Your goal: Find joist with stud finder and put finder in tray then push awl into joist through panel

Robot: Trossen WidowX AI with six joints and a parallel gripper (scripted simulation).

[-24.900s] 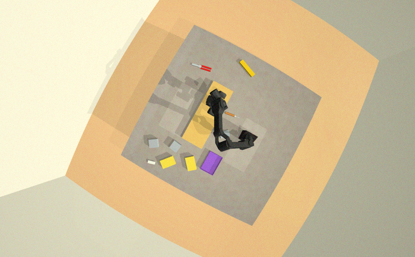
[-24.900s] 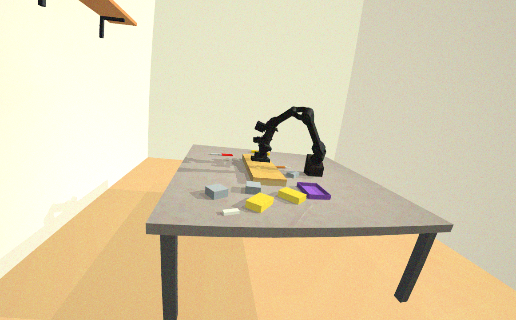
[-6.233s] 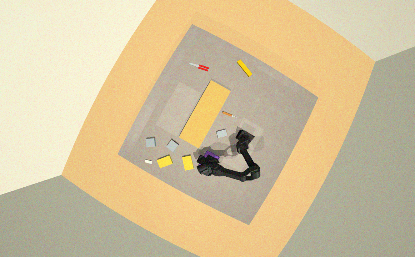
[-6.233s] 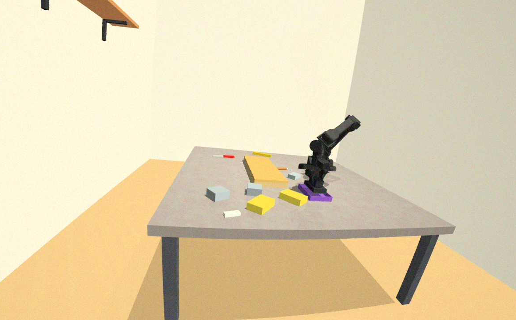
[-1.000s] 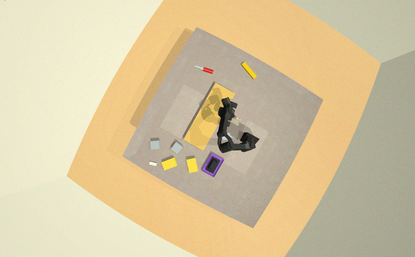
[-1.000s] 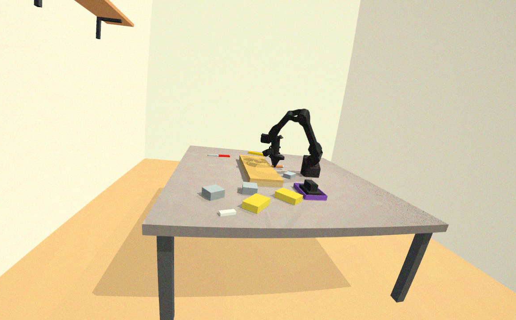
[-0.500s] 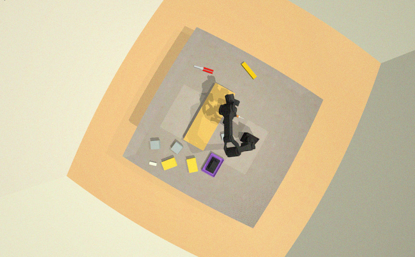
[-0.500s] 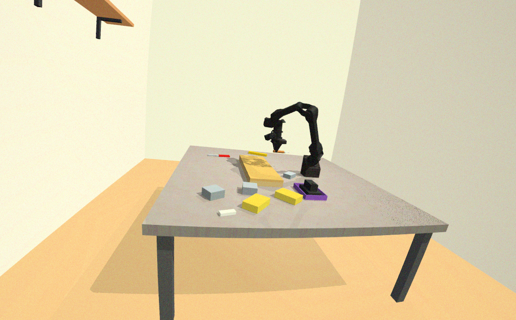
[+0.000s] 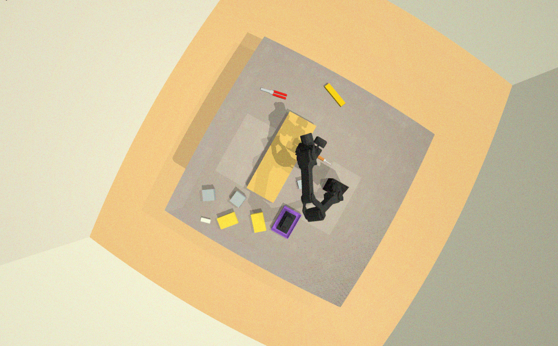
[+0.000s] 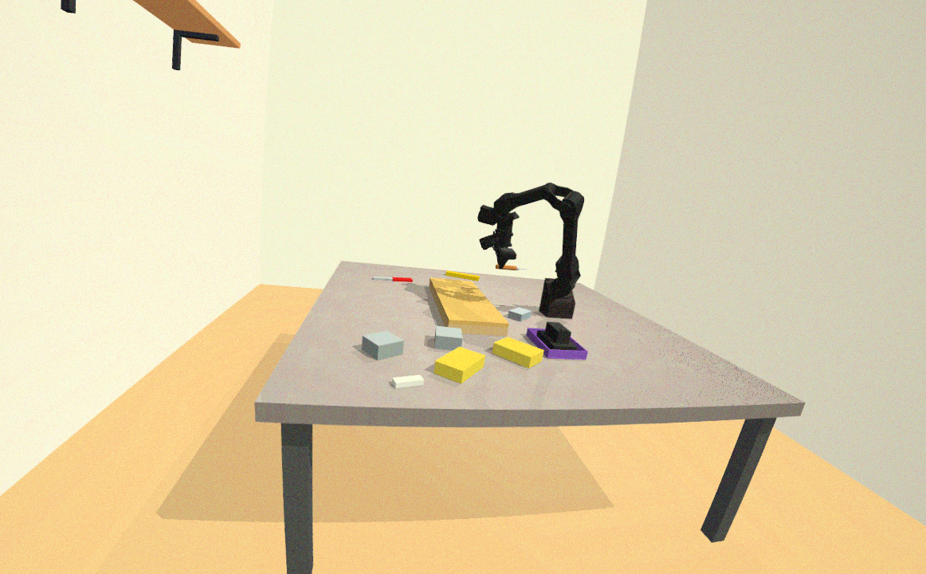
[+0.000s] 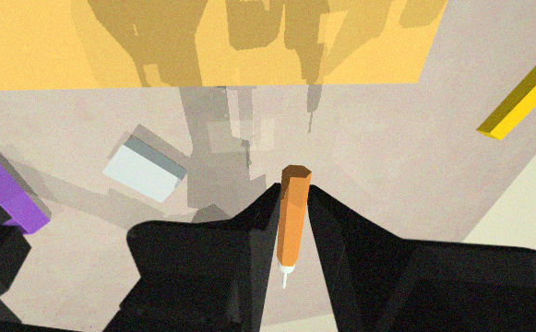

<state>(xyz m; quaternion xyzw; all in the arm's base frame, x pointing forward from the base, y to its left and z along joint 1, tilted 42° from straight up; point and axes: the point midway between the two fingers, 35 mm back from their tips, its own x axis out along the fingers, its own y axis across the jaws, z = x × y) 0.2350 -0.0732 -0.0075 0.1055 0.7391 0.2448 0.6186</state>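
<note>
The awl lies 6 cm behind my gripper tip, 1 cm to the right of it and 1 cm above it. Round my gripper tip: stud finder 13 cm behind, 42 cm to the left, 9 cm below; yellow bar 11 cm ahead, 40 cm to the right, 13 cm below; purple tray 13 cm behind, 40 cm to the left, 13 cm below.
</note>
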